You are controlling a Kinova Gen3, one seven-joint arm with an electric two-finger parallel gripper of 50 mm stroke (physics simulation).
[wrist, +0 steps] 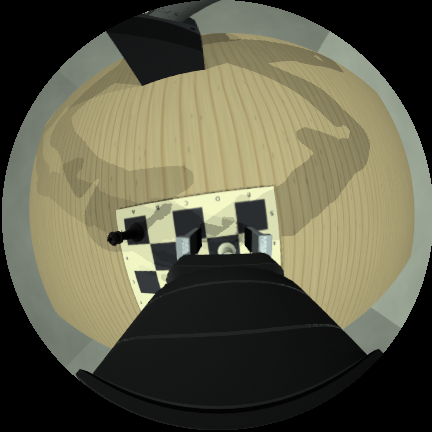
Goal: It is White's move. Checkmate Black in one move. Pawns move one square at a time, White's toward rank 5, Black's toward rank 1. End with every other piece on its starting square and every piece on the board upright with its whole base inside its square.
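Frame: origin at the arm's base, x ahead, y left, z up, level; metres.
Where they show: gripper, fingertip midpoint: [222, 236].
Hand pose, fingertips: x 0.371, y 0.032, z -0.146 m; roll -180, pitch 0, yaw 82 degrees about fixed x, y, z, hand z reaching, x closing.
Observation:
Things, the pixels of their top centre, and the offset from my fingertips. "spot": a spot on its surface instead. Level surfaces: height alone.
- chessboard, surface spot: [272, 200] spot: dy +0.068, dx -0.032, dz -0.005 m
- tall black piece, top centre: [107, 239] dy -0.114, dx -0.021, dz +0.058 m
- white piece, top centre: [227, 258] dy +0.001, dx +0.019, dz +0.028 m
- wooden table, surface height: dz -0.011 m
The chessboard [272, 200] lies on the table, partly hidden by the gripper body; letters A to E run along its far edge. A tall black piece [131, 234] stands on the dark A5 corner square and appears to lean outward through the wide lens. A white piece [226, 247] with a round top is on the dark D4 square, its lower part hidden by the gripper body. My gripper [222, 236] is open, one finger to each side of the white piece in this view, and holds nothing. A faint pale shape near B3 is too hidden to name. The nearer ranks are mostly hidden.
The black robot base [162, 57] stands at the table's far side, top left of centre. The wooden table [215, 125] surrounds the board, with arm shadows across it and the board's far squares.

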